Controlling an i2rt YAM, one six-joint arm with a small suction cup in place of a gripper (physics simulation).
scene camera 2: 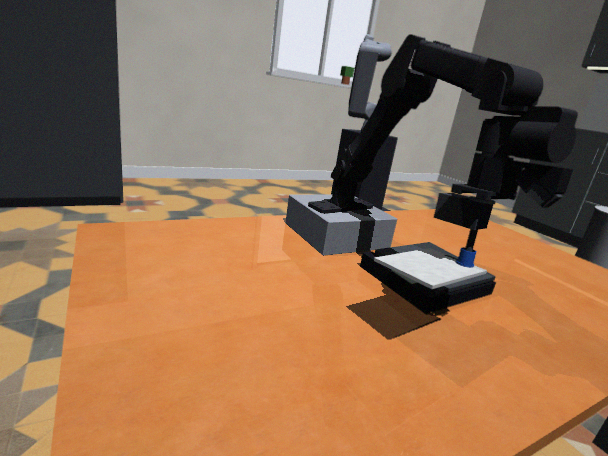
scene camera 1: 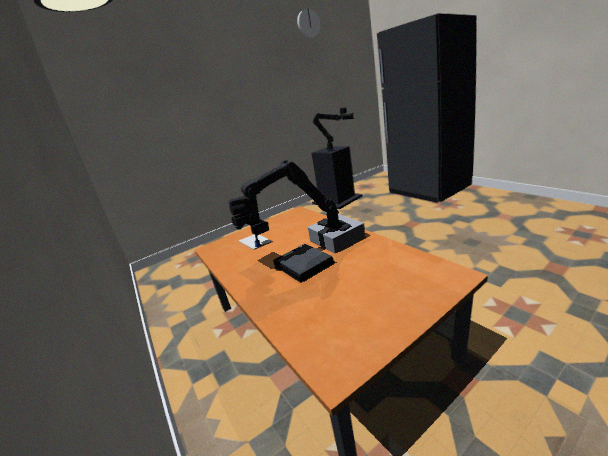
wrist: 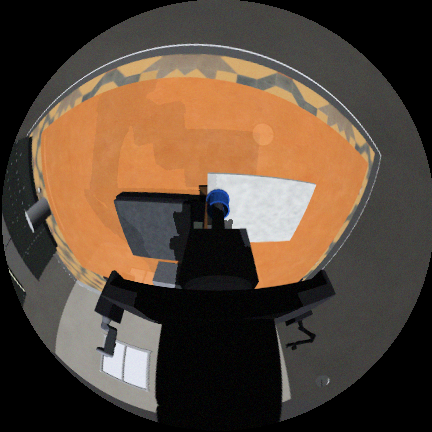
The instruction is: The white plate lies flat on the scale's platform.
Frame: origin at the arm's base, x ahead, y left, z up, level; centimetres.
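Seen in the pictures: hand, tool point: (scene camera 2: pixel 463 269) (scene camera 1: pixel 258 247) (wrist: pixel 217 195); arm's base, link origin: (scene camera 2: pixel 341 206) (scene camera 1: pixel 333 225).
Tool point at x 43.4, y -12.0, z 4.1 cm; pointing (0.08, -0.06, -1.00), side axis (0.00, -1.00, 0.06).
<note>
Pixels of each thing's middle, then the offset from my tool point to it. Level surfaces: height alone.
- white plate, body centre: (wrist: pixel 259 213) (scene camera 2: pixel 430 265) (scene camera 1: pixel 255 241) dx -2.8, dy -6.2, dz +0.7 cm
- dark scale, body centre: (scene camera 2: pixel 426 271) (wrist: pixel 161 230) (scene camera 1: pixel 302 260) dx -14.5, dy +15.0, dz -11.0 cm
- orange table, surface height: dz -13.3 cm
The white plate (scene camera 1: pixel 250 242) (scene camera 2: pixel 424 268) (wrist: pixel 266 209) is a flat square sheet. It hangs level in the air from my blue suction cup (scene camera 1: pixel 257 242) (scene camera 2: pixel 466 258) (wrist: pixel 217 199), which sits on its edge near a corner. The dark scale (scene camera 1: pixel 304 262) (scene camera 2: pixel 420 295) (wrist: pixel 149 225) lies on the orange table (scene camera 1: pixel 370 308) (scene camera 2: pixel 212 339). In the wrist view the plate is just to the right of the scale, with their edges close. In scene camera 2 it overlaps the scale. Its shadow (scene camera 1: pixel 268 260) (scene camera 2: pixel 393 314) falls on the table beside the scale.
The arm's grey base block (scene camera 1: pixel 343 235) (scene camera 2: pixel 334 226) stands just behind the scale. A black fridge (scene camera 1: pixel 429 109) and a black pedestal with a second arm (scene camera 1: pixel 334 174) stand on the tiled floor beyond the table. The table's far-left edge is close to the plate.
</note>
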